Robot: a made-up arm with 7 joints. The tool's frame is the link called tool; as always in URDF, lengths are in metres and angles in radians.
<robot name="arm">
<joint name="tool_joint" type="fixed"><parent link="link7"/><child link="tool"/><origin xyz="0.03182 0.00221 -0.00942" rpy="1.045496 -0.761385 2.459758"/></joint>
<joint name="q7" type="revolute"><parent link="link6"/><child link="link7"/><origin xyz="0.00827 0.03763 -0.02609" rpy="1.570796 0 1.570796"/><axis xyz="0 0 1"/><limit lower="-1.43" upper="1.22" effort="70" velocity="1.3"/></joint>
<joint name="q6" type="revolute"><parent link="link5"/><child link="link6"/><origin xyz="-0.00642 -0.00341 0.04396" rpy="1.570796 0 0"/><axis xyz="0 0 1"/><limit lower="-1.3" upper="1.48" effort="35" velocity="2.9"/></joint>
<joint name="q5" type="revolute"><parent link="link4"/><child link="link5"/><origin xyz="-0.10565 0.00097 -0.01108" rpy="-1.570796 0 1.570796"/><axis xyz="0 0 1"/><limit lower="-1.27" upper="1.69" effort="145" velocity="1.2"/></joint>
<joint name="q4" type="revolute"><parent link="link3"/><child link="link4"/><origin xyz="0.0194 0.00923 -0.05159" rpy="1.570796 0 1.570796"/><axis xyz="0 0 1"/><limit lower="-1.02" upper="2.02" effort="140" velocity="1"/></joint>
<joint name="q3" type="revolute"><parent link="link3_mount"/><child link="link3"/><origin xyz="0.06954 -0.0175 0.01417" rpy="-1.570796 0 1.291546"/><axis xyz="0 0 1"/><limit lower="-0.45" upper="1.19" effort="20" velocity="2.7"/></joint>
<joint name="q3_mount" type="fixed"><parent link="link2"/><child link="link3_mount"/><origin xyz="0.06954 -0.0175 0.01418"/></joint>
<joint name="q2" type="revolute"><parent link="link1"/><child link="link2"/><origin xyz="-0.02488 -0.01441 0.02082" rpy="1.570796 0 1.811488"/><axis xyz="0 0 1"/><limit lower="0.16" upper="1.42" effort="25" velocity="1.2"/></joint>
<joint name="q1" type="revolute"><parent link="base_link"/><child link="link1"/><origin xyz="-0.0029 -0.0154 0.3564" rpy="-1.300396 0.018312 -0.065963"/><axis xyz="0 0 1"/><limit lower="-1.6" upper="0.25" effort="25" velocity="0.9"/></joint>
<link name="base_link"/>
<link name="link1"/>
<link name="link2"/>
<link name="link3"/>
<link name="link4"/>
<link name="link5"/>
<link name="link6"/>
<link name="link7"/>
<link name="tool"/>
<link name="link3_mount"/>
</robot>
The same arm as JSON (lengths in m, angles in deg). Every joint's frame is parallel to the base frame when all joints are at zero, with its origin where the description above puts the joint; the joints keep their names.
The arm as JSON. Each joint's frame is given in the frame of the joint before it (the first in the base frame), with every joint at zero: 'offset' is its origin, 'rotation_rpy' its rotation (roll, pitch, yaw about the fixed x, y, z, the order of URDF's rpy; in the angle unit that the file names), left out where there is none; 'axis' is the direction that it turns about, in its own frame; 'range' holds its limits. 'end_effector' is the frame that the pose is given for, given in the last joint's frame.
{"length_unit": "m", "angle_unit": "deg", "chain": [{"id": "q1", "offset": [-0.0029, -0.0154, 0.3564], "axis": [0.068403, 0.961235, 0.26711], "range": [-91.67, 14.32]}, {"id": "q2", "offset": [-0.0234, 0.0178, 0.0199], "axis": [0.968889, -0.0002, -0.247497], "range": [9.17, 81.36]}, {"id": "q3", "offset": [-0.008, 0.0047, -0.1459], "axis": [0.247497, -0.0001, 0.968889], "range": [-25.78, 68.18]}, {"id": "q4", "offset": [-0.0217, 0.0194, -0.0477], "axis": [0.0002, 1.0, 0.0], "range": [-58.44, 115.74]}, {"id": "q5", "offset": [0.1026, -0.0111, -0.0252], "axis": [0.968889, -0.0002, -0.247497], "range": [-72.77, 96.83]}, {"id": "q6", "offset": [0.041, 0.0034, -0.0171], "axis": [0.0002, 1.0, 0.0], "range": [-74.48, 84.8]}, {"id": "q7", "offset": [0.0385, -0.0261, -0.0013], "axis": [0.247497, -0.0001, 0.968889], "range": [-81.93, 69.9]}], "end_effector": {"offset": [0.0285, 0.0022, -0.017], "rotation_rpy": [75.23, -53.86, 129.32]}}
